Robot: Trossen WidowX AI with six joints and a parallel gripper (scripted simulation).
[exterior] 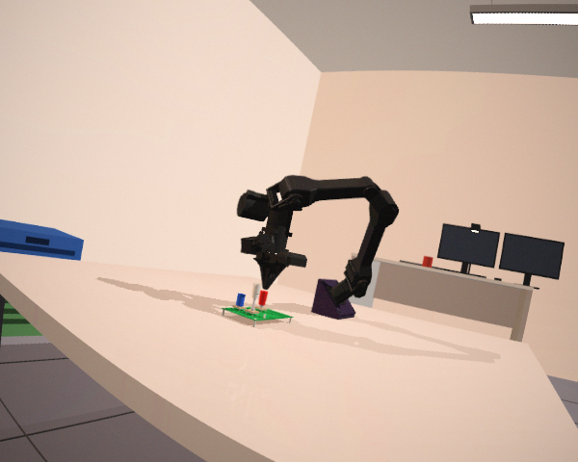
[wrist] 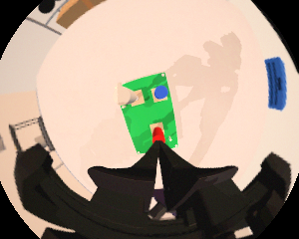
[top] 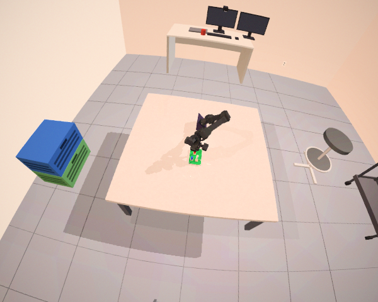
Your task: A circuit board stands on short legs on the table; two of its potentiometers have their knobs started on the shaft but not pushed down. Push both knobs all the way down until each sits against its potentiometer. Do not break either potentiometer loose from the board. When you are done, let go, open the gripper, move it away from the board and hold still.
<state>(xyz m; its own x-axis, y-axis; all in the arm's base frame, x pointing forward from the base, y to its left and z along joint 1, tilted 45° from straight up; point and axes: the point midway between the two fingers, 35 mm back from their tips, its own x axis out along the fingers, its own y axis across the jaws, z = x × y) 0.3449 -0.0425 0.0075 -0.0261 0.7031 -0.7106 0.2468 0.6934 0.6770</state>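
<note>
The red knob is 2 cm below my gripper tip. The rest, counted from my gripper tip: white knob 7 cm ahead, 2 cm to the left.
</note>
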